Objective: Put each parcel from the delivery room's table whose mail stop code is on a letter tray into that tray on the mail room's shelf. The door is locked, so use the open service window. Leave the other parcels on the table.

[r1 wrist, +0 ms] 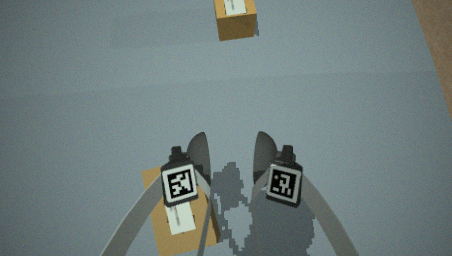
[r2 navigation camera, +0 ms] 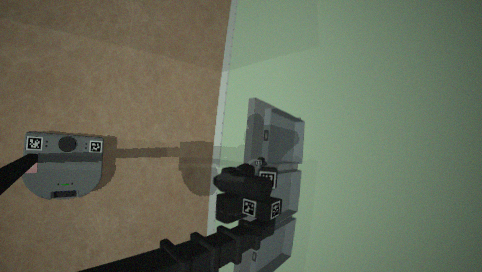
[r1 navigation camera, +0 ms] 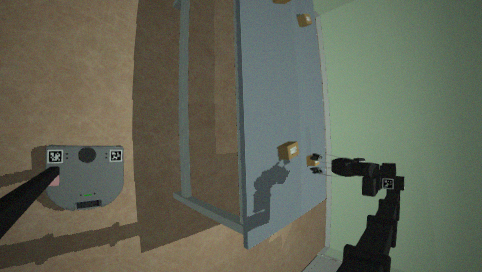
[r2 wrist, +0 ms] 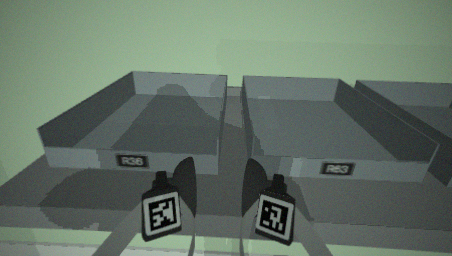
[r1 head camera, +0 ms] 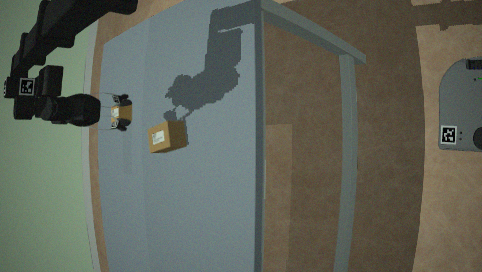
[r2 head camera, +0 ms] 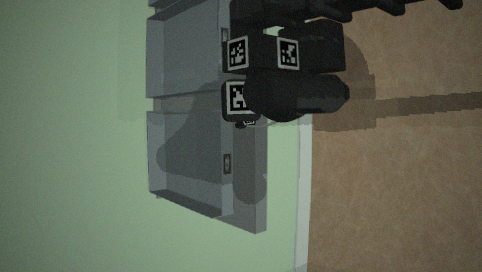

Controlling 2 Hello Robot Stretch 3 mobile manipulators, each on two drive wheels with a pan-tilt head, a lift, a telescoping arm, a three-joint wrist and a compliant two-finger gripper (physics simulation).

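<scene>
My r1 gripper (r1 head camera: 124,113) (r1 navigation camera: 316,163) (r1 wrist: 231,155) is open with nothing between its fingers, above the table. A larger parcel (r1 head camera: 175,136) (r1 navigation camera: 287,151) (r1 wrist: 187,242) lies beside and below it, at lower left in the wrist view. A smaller parcel (r1 head camera: 118,110) (r1 navigation camera: 311,160) (r1 wrist: 237,27) lies farther off, at the top of the wrist view. Both labels are too blurred to read. My r2 gripper (r2 wrist: 219,187) is open and empty before the gap between two empty trays: one apparently marked R36 (r2 wrist: 90,157) (r2 head camera: 156,150), the other R63 (r2 wrist: 390,170) (r2 head camera: 155,60).
The blue-grey table (r1 head camera: 200,215) (r1 navigation camera: 270,65) stands along a green wall. Two more parcels (r1 navigation camera: 304,20) (r1 navigation camera: 281,1) lie at its far end. The wall shelf (r2 head camera: 261,215) (r2 navigation camera: 255,112) also bears a third tray (r2 wrist: 410,90), its label out of view in the r2 wrist view.
</scene>
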